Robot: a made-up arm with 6 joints. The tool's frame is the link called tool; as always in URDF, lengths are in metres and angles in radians.
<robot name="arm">
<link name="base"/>
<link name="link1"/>
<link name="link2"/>
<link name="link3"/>
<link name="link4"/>
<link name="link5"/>
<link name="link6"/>
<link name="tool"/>
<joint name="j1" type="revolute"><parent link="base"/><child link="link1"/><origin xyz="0 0 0.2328" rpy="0 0 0"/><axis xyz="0 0 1"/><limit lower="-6.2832" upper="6.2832"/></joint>
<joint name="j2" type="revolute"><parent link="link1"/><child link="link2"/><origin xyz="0 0.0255 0" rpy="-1.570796 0 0"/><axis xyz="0 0 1"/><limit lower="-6.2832" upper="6.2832"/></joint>
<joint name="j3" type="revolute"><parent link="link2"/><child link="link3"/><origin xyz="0 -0.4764 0" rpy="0 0 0"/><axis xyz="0 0 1"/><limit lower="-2.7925" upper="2.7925"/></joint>
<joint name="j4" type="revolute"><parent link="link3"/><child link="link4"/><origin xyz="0 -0.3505 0" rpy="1.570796 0 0"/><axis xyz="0 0 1"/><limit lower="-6.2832" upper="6.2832"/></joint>
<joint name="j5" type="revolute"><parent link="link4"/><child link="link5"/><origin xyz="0 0 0" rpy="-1.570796 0 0"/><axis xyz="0 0 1"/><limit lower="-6.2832" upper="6.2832"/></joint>
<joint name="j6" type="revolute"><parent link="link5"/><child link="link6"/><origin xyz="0 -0.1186 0" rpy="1.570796 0 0"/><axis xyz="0 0 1"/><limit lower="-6.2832" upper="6.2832"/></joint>
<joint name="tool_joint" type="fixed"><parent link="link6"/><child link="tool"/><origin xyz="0 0 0" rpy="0 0 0"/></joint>
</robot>
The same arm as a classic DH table. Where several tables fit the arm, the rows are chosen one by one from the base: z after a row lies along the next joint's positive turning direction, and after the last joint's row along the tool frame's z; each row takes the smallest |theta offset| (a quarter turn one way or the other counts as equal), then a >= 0, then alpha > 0; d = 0 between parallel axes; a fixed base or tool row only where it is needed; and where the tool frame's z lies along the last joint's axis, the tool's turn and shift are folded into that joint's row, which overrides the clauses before.
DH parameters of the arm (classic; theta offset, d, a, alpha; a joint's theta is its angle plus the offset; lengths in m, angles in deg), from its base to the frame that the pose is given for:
j1: 0.00 0.2328 0.0000 -90.00
j2: -90.00 0.0000 0.4764 0.00
j3: 90.00 0.0255 0.0000 90.00
j4: 0.00 0.3505 0.0000 -90.00
j5: 0.00 0.0000 0.0000 90.00
j6: 0.00 0.1186 0.0000 0.00
Joint limits (deg, base to tool): -360.00..360.00 -360.00..360.00 -160.00..160.00 -360.00..360.00 -360.00..360.00 -360.00..360.00

